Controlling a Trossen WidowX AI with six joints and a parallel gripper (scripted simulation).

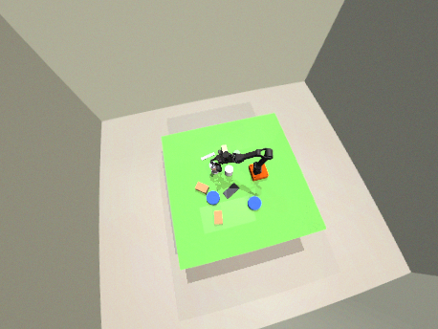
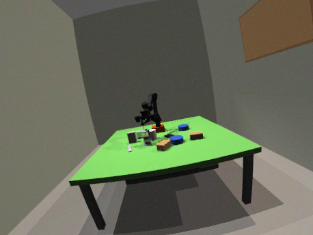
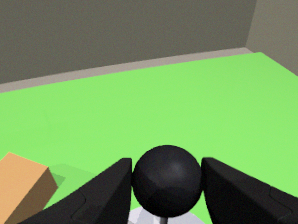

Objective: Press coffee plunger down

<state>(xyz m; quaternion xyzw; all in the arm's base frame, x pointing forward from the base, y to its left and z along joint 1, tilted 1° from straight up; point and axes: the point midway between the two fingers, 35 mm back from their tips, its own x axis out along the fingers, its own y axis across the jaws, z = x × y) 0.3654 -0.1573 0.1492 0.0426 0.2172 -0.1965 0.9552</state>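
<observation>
Right now the coffee press is 30 mm behind my gripper tip, 20 mm to the left of it and 100 mm below it. From my gripper tip the other things lie so: white bar: 10 mm behind, 160 mm to the right, 200 mm below; dark flat plate: 110 mm behind, 250 mm to the left, 200 mm below.
</observation>
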